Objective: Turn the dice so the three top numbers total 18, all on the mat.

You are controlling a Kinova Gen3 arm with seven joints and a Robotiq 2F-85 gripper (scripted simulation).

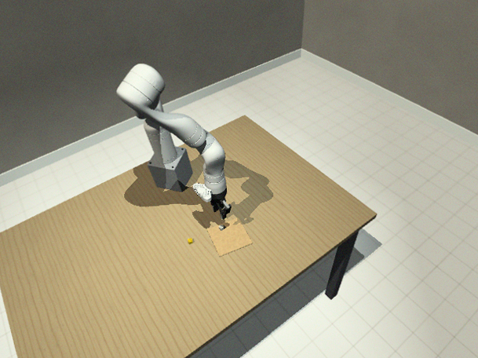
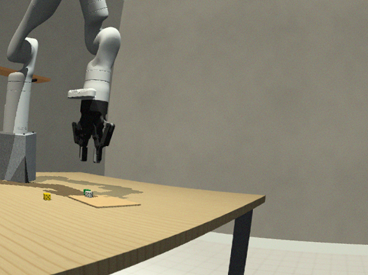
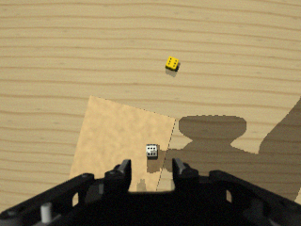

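Now: hand 11 cm above the green die, 5 cm past it and 4 cm to the right of it. Also, from my hand: yellow die: 13 cm to the right, 11 cm below, 3 cm behind; white die: 10 cm below; tan mat: 11 cm below, 5 cm ahead.
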